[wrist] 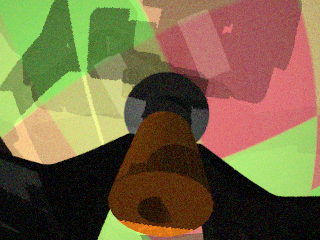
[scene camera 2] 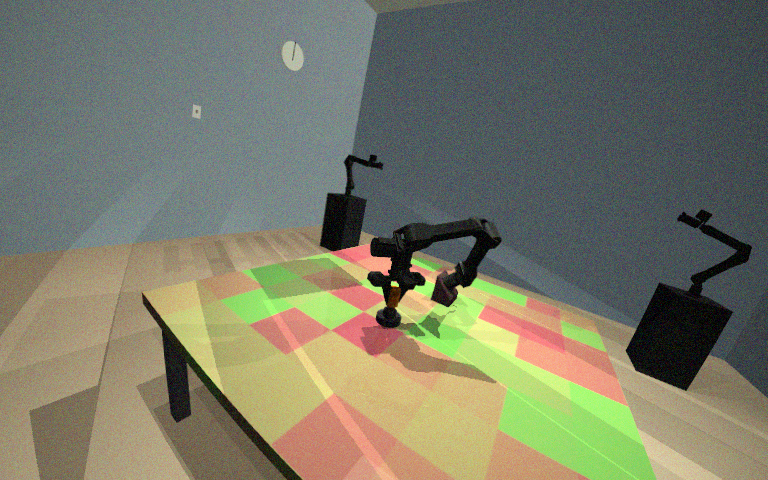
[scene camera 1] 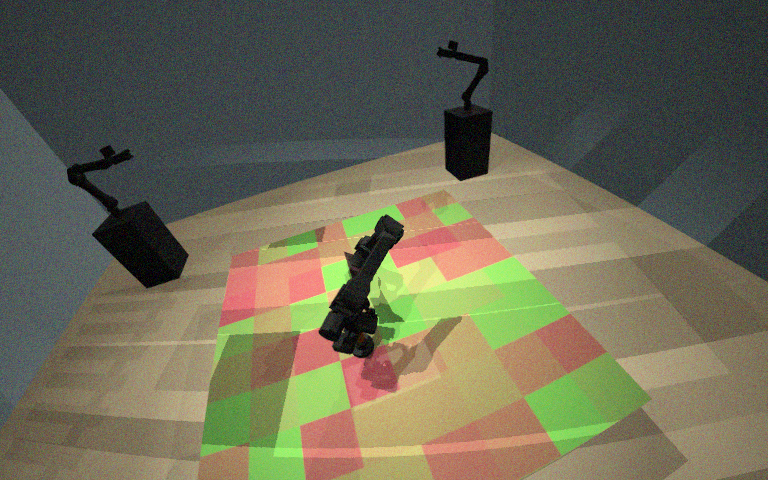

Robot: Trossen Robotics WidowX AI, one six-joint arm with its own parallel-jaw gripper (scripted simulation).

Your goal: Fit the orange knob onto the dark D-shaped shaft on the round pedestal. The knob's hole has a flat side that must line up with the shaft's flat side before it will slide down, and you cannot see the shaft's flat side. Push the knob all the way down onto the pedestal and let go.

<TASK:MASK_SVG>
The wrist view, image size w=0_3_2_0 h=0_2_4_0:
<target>gripper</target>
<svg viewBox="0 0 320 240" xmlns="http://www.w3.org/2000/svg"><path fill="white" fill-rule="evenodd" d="M196 143L201 163L207 173L205 177L209 191L213 197L211 216L201 225L203 240L320 240L320 196L273 195L247 179L243 173L236 171L228 163L224 163L223 159L205 148L204 144ZM135 135L128 133L116 137L99 148L93 148L72 159L68 157L67 160L57 161L56 164L45 165L36 161L33 163L31 160L0 151L0 240L99 239L109 213L108 195Z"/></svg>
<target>orange knob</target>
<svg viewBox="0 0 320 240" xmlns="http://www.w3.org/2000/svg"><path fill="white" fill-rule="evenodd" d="M156 112L148 116L141 123L135 139L129 145L127 155L125 155L123 160L124 163L121 164L115 183L112 184L111 193L108 195L108 207L111 209L112 215L120 223L123 223L125 227L131 228L135 232L141 232L148 236L185 235L187 232L195 231L196 228L203 225L208 220L208 217L211 216L213 197L211 191L209 191L207 177L205 177L207 173L205 173L203 163L200 160L199 148L197 148L195 137L193 137L187 120L173 112Z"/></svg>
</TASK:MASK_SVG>
